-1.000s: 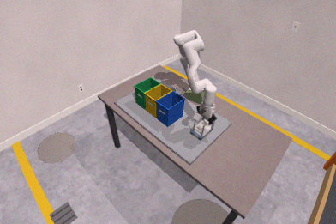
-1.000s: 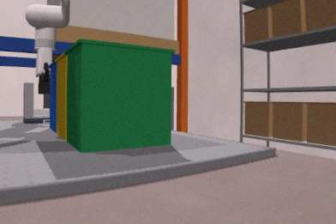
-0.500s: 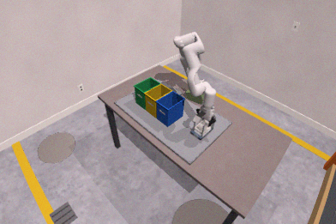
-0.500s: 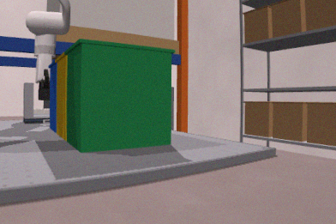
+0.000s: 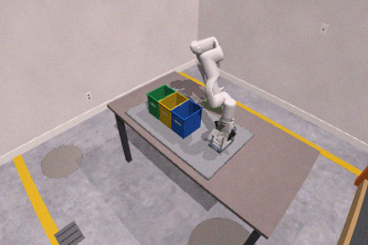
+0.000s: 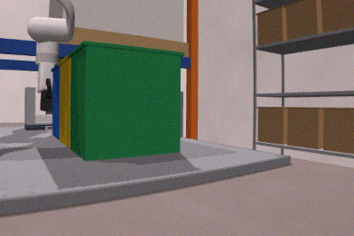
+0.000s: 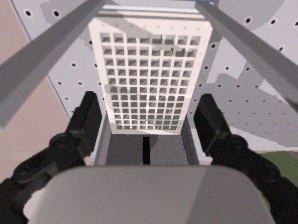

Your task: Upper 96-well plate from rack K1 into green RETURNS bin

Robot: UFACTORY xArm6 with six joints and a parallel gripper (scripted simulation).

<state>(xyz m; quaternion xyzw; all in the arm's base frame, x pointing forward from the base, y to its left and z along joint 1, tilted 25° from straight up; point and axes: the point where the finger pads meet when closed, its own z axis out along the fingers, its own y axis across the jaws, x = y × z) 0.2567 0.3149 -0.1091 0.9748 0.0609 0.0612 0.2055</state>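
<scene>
The white 96-well plate lies 3 cm below my hand. Round my hand: green bin (52 cm to the right, 13 cm ahead, 2 cm above); then blue bin (26 cm to the right, 10 cm ahead, 2 cm above); then yellow bin (39 cm to the right, 11 cm ahead, 2 cm above).
</scene>
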